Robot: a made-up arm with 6 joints.
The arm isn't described. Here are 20 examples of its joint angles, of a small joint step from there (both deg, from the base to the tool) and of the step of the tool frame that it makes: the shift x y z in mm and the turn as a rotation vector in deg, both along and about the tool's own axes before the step.
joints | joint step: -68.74 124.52 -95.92 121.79 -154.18 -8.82 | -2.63 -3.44 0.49 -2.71 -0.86 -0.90
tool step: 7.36 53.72 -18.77 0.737 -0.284 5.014
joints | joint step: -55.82 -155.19 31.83 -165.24 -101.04 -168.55 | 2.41 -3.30 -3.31 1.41 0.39 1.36
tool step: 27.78 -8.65 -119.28 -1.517 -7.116 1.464
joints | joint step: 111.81 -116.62 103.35 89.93 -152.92 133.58 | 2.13 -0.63 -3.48 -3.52 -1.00 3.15
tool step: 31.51 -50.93 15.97 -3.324 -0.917 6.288
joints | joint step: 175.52 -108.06 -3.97 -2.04 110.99 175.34 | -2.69 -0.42 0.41 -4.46 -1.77 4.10
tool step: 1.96 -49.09 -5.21 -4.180 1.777 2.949
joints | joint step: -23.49 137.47 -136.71 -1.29 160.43 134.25 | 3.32 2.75 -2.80 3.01 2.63 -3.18
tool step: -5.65 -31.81 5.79 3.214 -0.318 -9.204
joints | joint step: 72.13 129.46 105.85 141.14 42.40 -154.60 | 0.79 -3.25 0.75 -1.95 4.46 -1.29
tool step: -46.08 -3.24 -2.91 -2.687 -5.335 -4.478
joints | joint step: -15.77 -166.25 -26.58 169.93 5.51 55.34 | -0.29 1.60 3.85 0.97 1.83 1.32
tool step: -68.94 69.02 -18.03 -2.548 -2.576 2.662
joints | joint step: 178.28 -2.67 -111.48 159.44 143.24 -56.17 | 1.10 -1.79 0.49 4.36 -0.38 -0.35
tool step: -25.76 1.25 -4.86 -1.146 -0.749 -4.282
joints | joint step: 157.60 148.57 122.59 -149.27 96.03 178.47 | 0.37 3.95 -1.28 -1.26 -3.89 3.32
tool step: 31.55 -14.37 -23.38 -1.346 6.017 1.750
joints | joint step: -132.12 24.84 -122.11 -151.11 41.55 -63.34 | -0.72 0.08 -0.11 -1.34 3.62 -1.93
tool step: 10.82 -1.36 -3.37 -2.407 2.629 -2.395
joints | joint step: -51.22 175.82 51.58 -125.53 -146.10 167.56 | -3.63 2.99 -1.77 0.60 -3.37 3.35
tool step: -37.80 -6.62 16.86 -2.293 5.953 0.485
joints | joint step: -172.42 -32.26 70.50 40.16 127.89 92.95 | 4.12 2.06 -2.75 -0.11 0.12 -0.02
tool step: 25.88 10.23 -0.13 1.273 0.949 -3.828
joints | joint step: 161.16 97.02 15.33 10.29 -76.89 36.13 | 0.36 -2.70 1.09 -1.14 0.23 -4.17
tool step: -3.74 24.36 38.18 -1.869 -0.307 -3.875
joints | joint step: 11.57 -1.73 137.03 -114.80 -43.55 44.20 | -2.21 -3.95 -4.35 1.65 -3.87 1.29
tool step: -44.82 -92.21 -66.47 5.726 -4.243 -1.461
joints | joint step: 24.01 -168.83 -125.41 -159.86 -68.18 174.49 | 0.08 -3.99 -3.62 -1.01 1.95 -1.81
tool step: -67.70 29.61 -82.34 0.895 -9.052 -4.602
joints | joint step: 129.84 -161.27 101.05 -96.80 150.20 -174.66 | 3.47 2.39 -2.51 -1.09 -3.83 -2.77
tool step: 57.78 -6.69 11.86 0.162 0.817 -3.446
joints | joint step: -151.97 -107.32 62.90 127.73 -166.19 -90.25 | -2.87 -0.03 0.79 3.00 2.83 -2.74
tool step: 39.19 -23.66 -4.69 -3.850 -1.649 -4.129
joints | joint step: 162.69 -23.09 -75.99 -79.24 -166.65 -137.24 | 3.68 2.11 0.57 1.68 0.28 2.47
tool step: 29.83 -65.60 -3.07 -4.572 -1.690 1.759
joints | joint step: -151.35 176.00 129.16 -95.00 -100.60 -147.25 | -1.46 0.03 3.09 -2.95 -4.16 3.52
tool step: -21.08 -47.61 20.37 5.753 2.932 7.253
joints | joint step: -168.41 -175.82 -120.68 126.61 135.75 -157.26 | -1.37 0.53 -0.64 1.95 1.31 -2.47
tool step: -15.68 -8.32 -7.05 0.147 -0.494 -4.014
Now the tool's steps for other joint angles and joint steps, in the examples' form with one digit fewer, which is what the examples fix.
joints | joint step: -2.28 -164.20 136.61 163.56 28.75 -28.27 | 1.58 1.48 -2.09 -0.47 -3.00 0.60
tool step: -7.1 20.2 13.0 0.16 -2.89 1.02
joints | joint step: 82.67 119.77 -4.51 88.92 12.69 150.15 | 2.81 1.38 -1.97 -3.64 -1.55 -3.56
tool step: -50.5 -26.8 7.9 0.26 -0.98 -8.43
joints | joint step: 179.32 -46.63 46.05 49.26 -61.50 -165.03 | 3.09 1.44 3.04 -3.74 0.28 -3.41
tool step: -10.1 70.2 -31.6 -1.73 -3.06 -6.56
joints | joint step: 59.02 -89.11 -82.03 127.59 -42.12 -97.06 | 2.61 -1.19 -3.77 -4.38 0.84 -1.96
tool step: -88.3 20.3 -16.5 -2.35 -8.19 -4.36
